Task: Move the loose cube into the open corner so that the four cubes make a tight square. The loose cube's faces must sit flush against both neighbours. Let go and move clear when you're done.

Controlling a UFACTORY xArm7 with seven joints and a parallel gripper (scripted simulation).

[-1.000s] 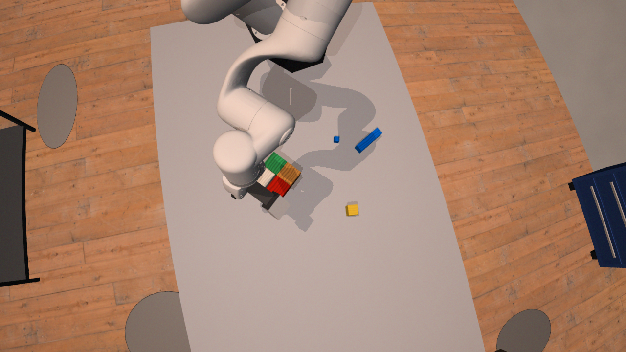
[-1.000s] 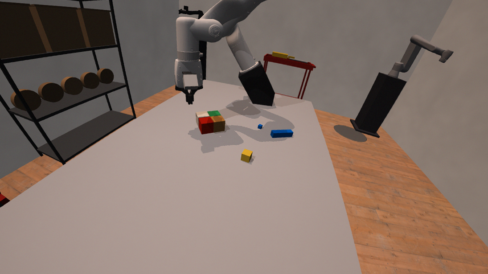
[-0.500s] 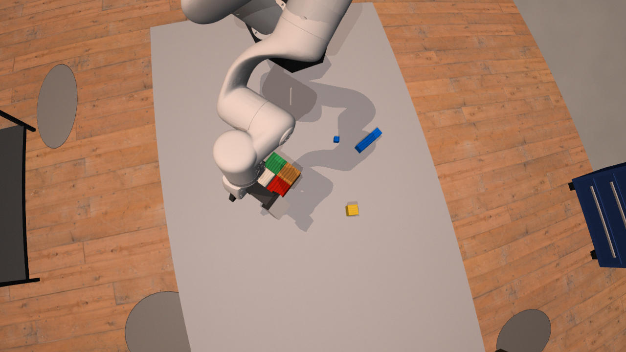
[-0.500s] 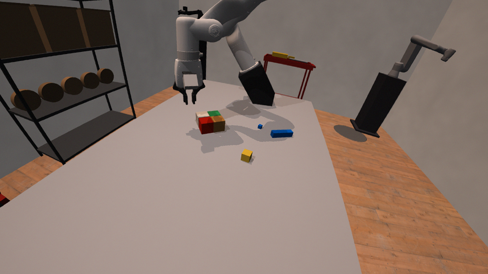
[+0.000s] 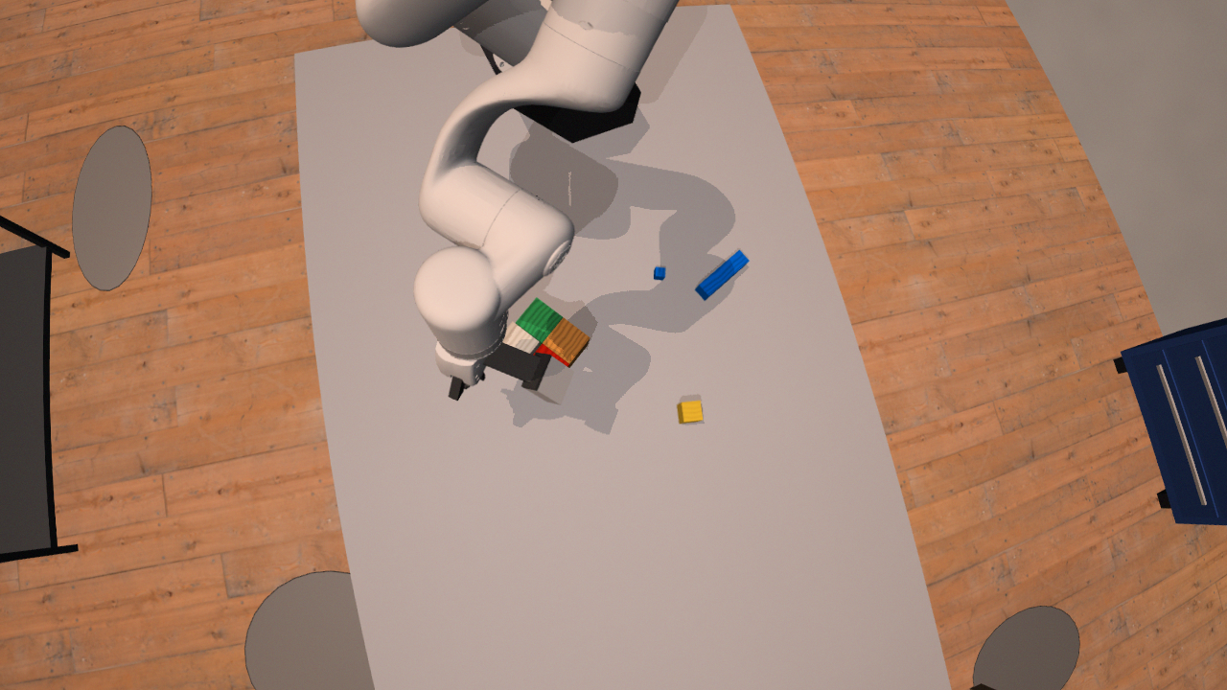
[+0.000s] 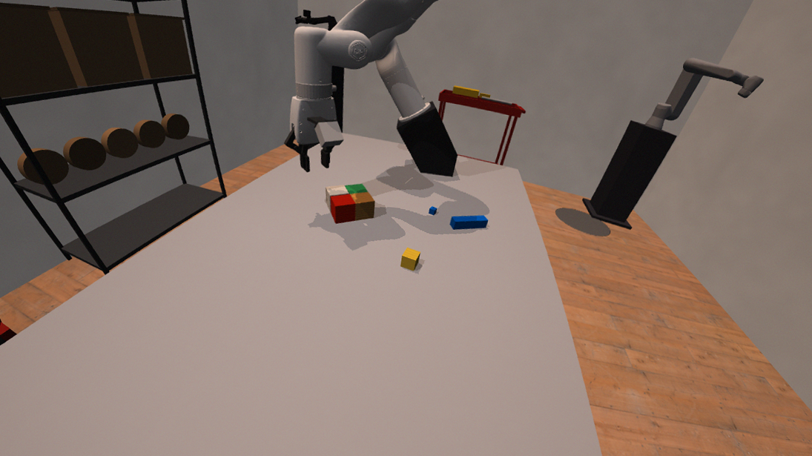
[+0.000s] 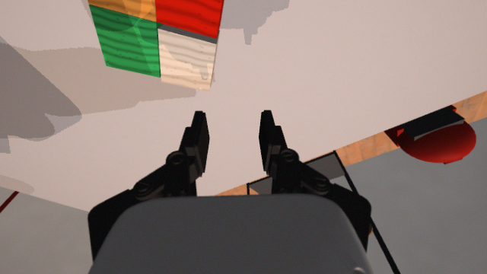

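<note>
My hand is 3 cm past the white cube, 4 cm to the right of it and 11 cm above it. Round my hand: red cube (1 cm ahead, 8 cm to the left, 11 cm below); orange cube (2 cm behind, 12 cm to the left, 11 cm below); green cube (6 cm behind, 8 cm to the left, 11 cm below).
</note>
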